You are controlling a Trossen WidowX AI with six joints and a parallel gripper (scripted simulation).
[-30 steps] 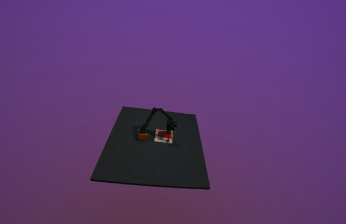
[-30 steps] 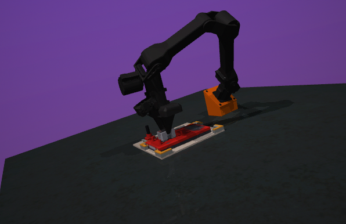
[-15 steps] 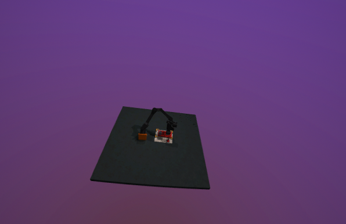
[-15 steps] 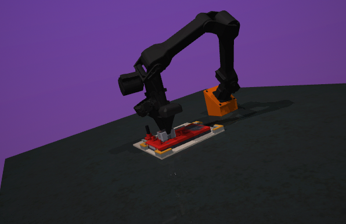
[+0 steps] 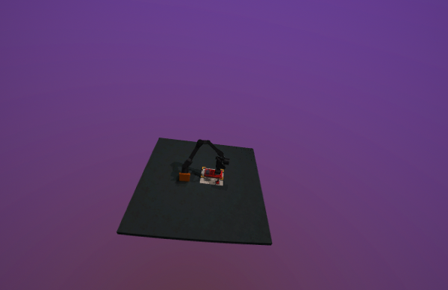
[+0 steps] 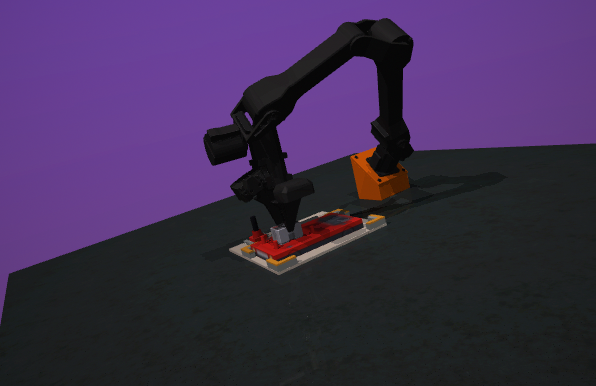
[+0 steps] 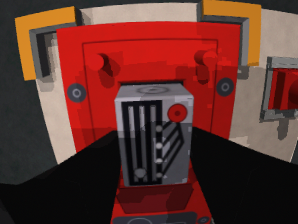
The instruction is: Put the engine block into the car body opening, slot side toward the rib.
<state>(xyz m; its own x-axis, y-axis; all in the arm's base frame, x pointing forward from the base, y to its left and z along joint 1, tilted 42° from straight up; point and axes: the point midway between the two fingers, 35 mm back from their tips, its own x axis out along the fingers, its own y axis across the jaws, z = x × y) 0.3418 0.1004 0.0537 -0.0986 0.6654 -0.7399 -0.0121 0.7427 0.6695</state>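
Now: gripper tip 10 mm above the engine block. Round my gripper tip: dark upright peg 110 mm to the right, 20 mm ahead, 10 mm below; cream base plate 40 mm behind, 30 mm below, 20 mm to the right.
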